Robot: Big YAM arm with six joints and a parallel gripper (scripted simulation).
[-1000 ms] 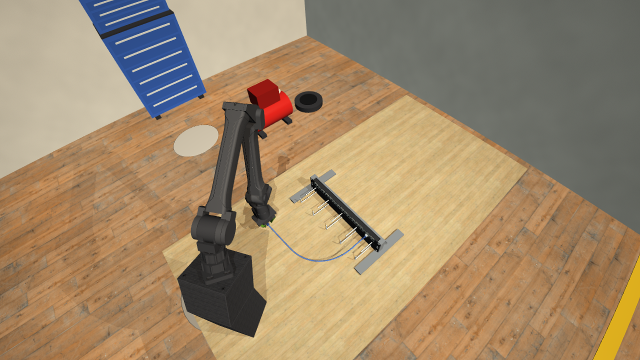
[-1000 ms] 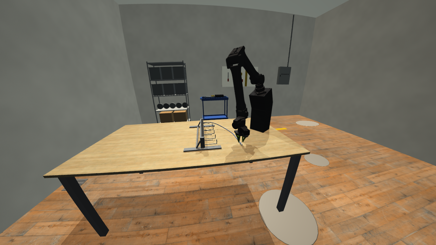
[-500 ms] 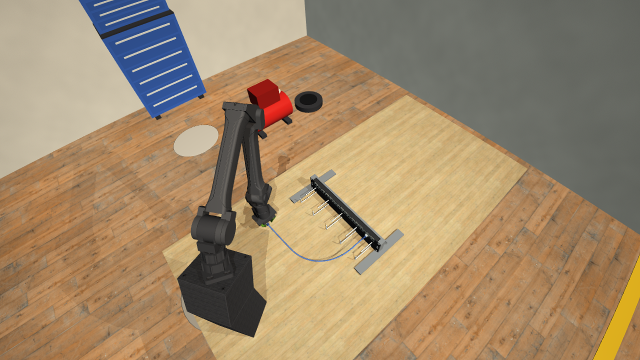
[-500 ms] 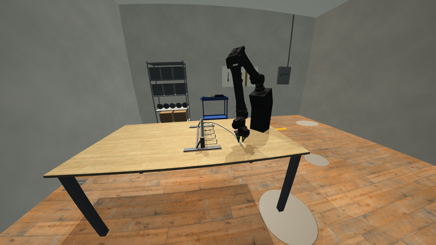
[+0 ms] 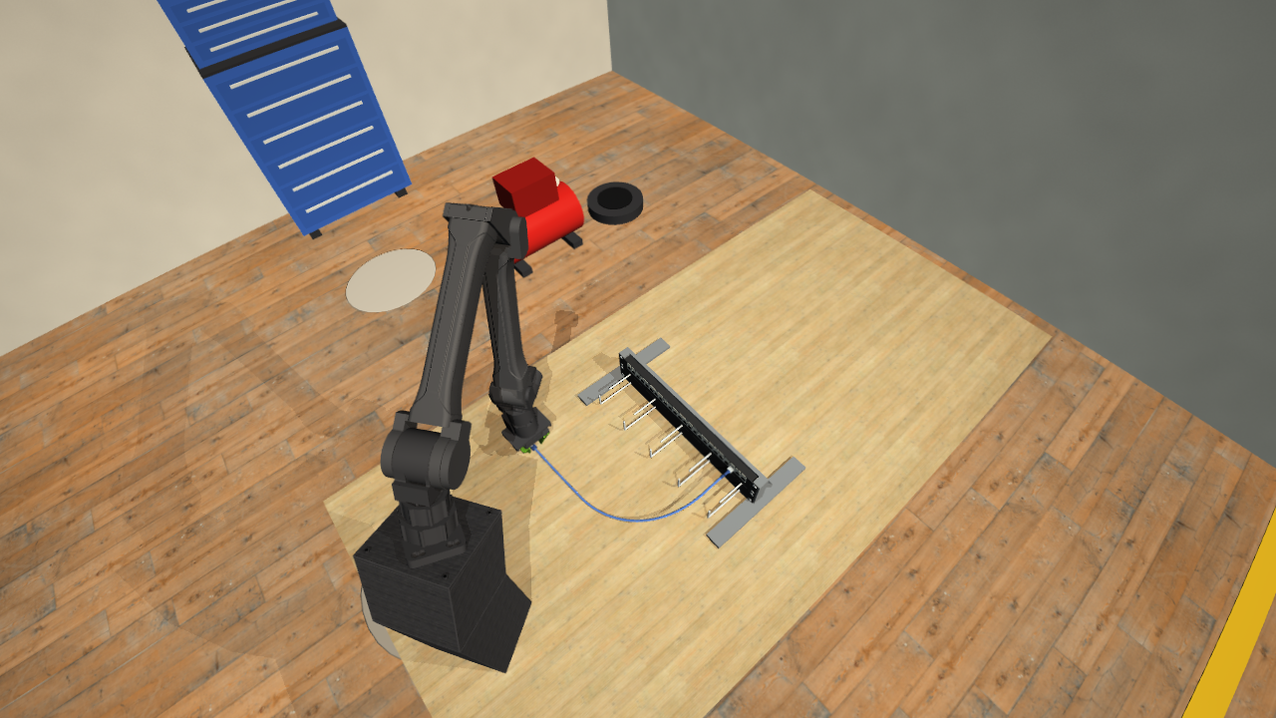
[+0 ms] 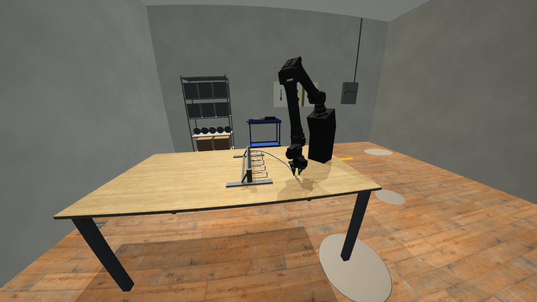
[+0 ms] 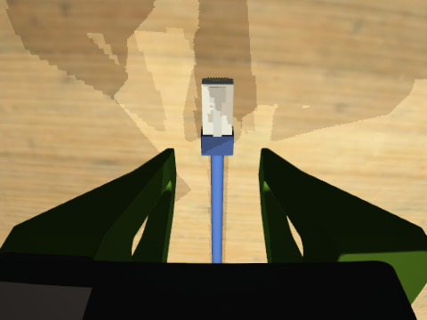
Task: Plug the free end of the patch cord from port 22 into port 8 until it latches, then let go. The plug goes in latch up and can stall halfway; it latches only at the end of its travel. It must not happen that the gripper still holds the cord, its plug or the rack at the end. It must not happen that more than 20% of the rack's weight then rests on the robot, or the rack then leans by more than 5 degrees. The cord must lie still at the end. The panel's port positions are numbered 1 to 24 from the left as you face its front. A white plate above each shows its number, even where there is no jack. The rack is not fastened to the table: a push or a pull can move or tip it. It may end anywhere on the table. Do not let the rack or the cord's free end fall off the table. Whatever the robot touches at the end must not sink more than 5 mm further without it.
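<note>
Right now the cord plug is 2 cm to the left of my hand, 2 cm below it and 1 cm behind it.
</note>
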